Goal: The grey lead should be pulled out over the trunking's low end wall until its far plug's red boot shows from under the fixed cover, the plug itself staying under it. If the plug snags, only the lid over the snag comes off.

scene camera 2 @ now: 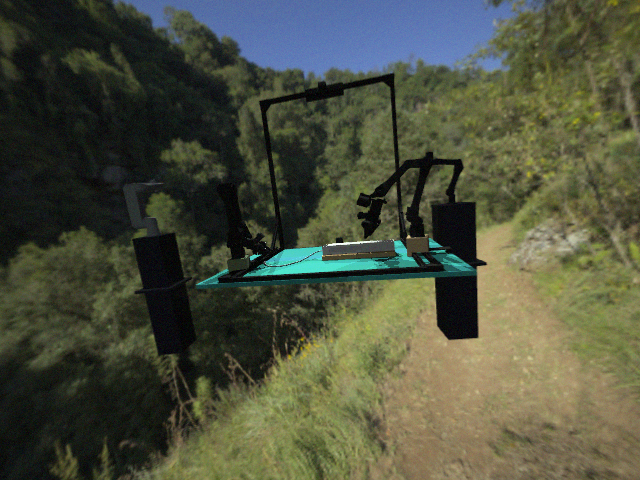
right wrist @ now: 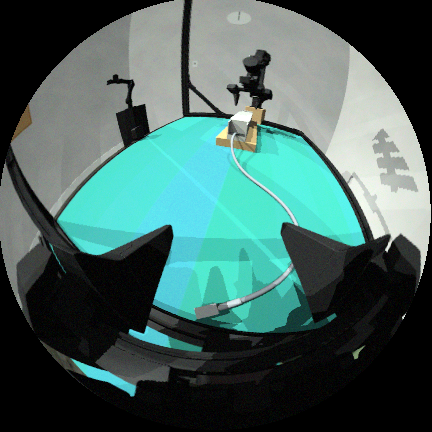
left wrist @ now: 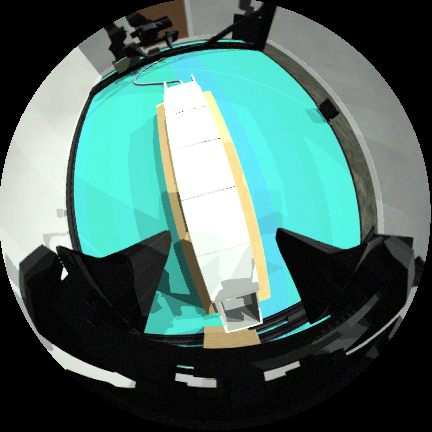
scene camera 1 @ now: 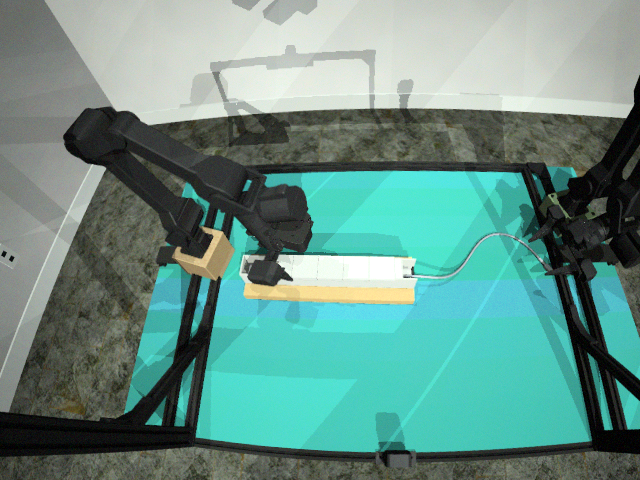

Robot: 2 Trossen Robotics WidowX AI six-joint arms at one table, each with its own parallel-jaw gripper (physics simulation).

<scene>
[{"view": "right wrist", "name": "my right gripper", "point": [228, 229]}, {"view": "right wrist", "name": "trunking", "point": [246, 139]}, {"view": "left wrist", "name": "my left gripper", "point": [224, 235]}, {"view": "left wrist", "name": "my right gripper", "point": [158, 51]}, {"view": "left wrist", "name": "trunking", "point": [239, 311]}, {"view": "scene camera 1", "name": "my left gripper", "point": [298, 262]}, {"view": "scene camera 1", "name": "my right gripper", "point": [536, 257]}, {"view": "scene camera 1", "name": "trunking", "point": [401, 291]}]
</scene>
